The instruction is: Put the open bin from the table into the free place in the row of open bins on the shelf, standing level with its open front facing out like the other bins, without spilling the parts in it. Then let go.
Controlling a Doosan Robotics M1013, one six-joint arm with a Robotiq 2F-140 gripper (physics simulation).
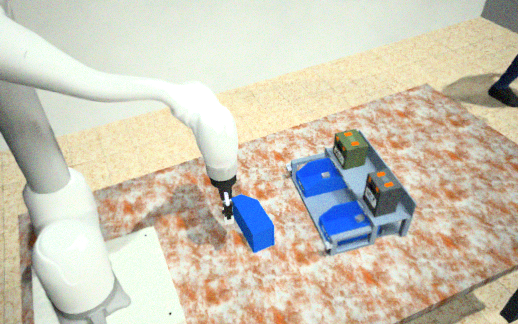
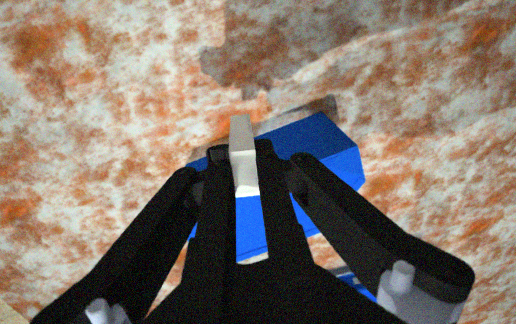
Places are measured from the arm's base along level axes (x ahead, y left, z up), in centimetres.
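Pixels of known places: gripper, fingertip midpoint: [image 1: 229, 222] [image 2: 242, 132]; arm's base at its link origin: [image 1: 89, 297].
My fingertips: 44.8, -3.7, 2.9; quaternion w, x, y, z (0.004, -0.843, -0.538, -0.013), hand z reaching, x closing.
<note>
For each thing: its top centre in the pictures, then the offset to it from my fingertips, as dx, dy, dz. "pt": a spot on its surface instead. Level surfaces: height alone.
- blue open bin at a spot on its surface: [image 2: 321, 139] pt +5.3, +5.5, -2.4
- table at its surface level: dz -9.0
- grey-blue shelf at a spot on its surface: [image 1: 405, 200] pt +48.1, -29.3, +4.0
- green box at its top centre: [image 1: 351, 138] +50.1, -2.6, +10.8
- dark grey box at its top centre: [image 1: 385, 179] +42.1, -24.3, +13.4
The blue open bin [image 1: 254, 221] [image 2: 321, 139] stands on the table [image 1: 286, 279], left of the shelf. I see only its closed sides, and its opening and parts are hidden. My gripper [image 1: 227, 213] [image 2: 242, 132] is shut with nothing between the fingers. It points down at the bin's left end, right beside it and low over the table. The grey-blue shelf [image 1: 405, 200] holds two blue open bins [image 1: 318, 179] [image 1: 342, 218] on its lower level, each with a small grey part inside. A bare gap [image 1: 327, 199] lies between them.
A green box [image 1: 350, 148] and a dark grey box [image 1: 381, 195] stand on the shelf's upper level. The robot's white base plate [image 1: 140, 265] lies at the table's front left. The arm's elbow [image 1: 207, 118] hangs above the bin's left side.
</note>
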